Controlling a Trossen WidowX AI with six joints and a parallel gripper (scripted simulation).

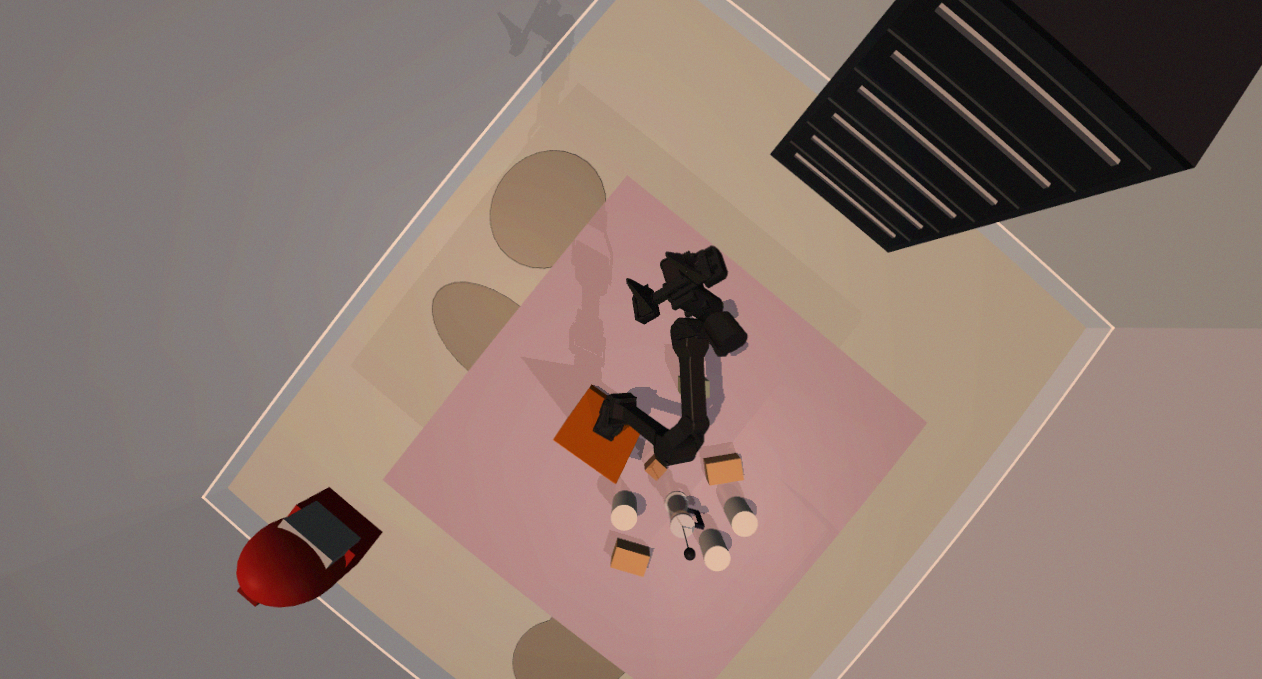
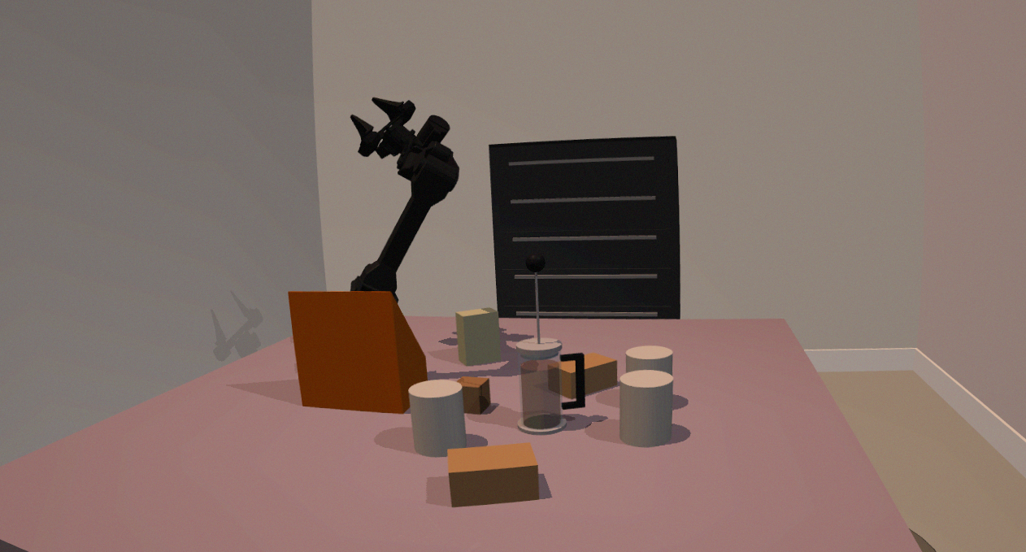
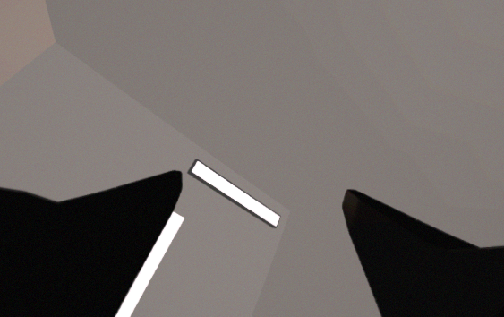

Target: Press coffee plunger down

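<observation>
Right now the glass coffee press is 47 cm ahead of my gripper tip, 51 cm to the right of it and 46 cm below it.
</observation>
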